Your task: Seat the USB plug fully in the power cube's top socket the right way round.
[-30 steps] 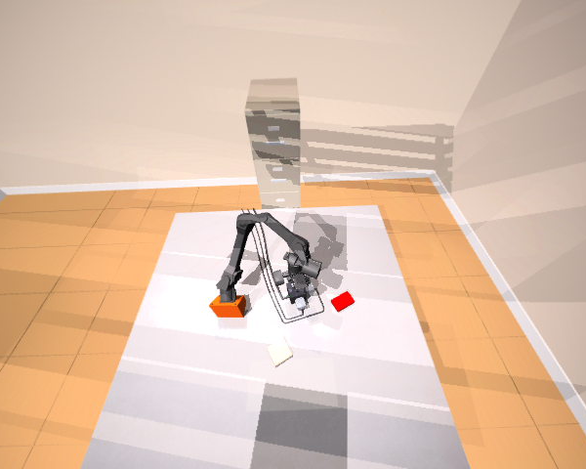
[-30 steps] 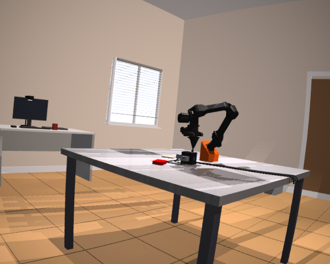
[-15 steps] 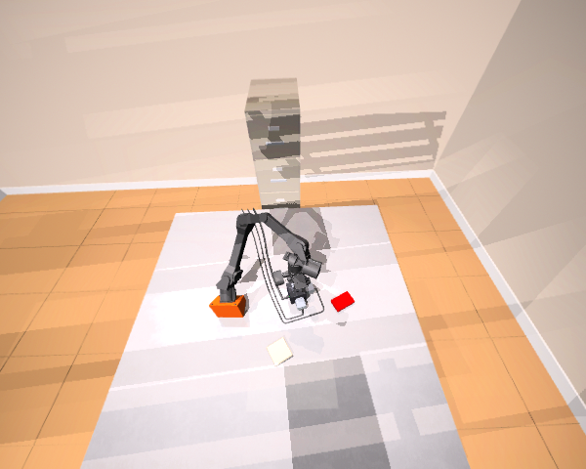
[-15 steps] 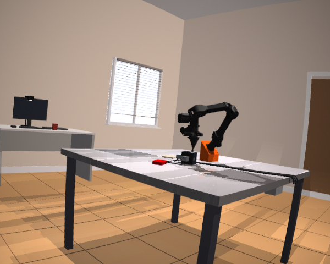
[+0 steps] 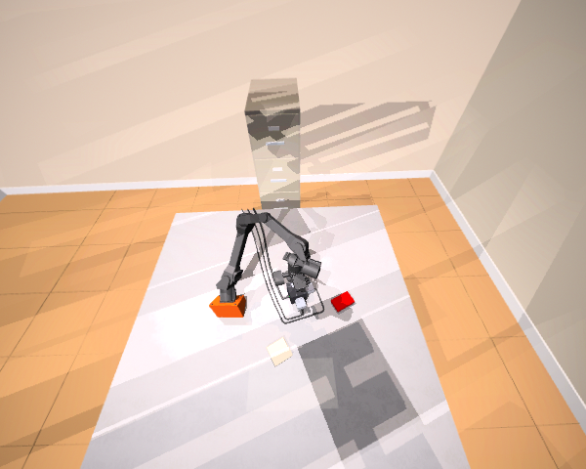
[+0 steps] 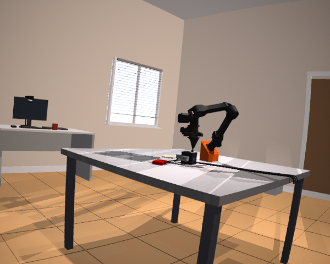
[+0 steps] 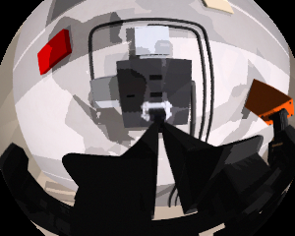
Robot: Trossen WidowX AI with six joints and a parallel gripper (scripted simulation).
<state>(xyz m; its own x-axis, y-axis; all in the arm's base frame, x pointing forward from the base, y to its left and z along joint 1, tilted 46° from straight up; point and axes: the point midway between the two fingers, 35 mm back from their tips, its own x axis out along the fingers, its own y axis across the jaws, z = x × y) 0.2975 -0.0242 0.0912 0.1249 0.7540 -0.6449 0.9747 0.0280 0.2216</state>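
My gripper tip is 20 mm above the USB plug. From my gripper tip the other things lie so: pad 100 mm behind, 260 mm to the right, 100 mm below; red block 220 mm ahead, 80 mm to the right, 90 mm below.
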